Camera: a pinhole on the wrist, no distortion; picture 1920 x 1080 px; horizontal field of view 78.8 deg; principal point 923.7 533.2 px. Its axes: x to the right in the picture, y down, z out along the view. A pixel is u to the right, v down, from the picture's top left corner.
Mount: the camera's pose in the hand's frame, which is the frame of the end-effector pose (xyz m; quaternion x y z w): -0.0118 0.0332 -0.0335 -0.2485 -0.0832 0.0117 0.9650
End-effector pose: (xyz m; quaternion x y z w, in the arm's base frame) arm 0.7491 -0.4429 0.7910 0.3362 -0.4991 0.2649 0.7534
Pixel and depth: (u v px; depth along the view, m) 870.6 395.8 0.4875
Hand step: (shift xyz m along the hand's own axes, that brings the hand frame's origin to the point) -0.1158 0.2144 0.4112
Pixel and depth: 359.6 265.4 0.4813
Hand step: -0.3230 0.1516 0.3989
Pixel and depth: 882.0 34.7 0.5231
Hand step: -0.1214 0.0864 0.5223
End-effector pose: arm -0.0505 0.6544 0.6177 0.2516 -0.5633 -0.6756 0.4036
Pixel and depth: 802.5 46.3 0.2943
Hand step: -0.0932 0.0644 0.2747
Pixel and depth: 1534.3 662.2 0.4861
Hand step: 0.1587 0.3286 0.3993
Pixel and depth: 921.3 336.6 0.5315
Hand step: -0.1030 0.2087 0.4679
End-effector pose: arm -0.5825 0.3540 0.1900 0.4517 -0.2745 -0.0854 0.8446
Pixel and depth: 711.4 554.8 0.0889
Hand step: -0.0425 0.0761 0.0399
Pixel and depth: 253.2 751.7 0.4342
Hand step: -0.3281 0.2958 0.2634
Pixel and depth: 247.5 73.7 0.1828
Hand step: -0.1478 0.0508 0.1424
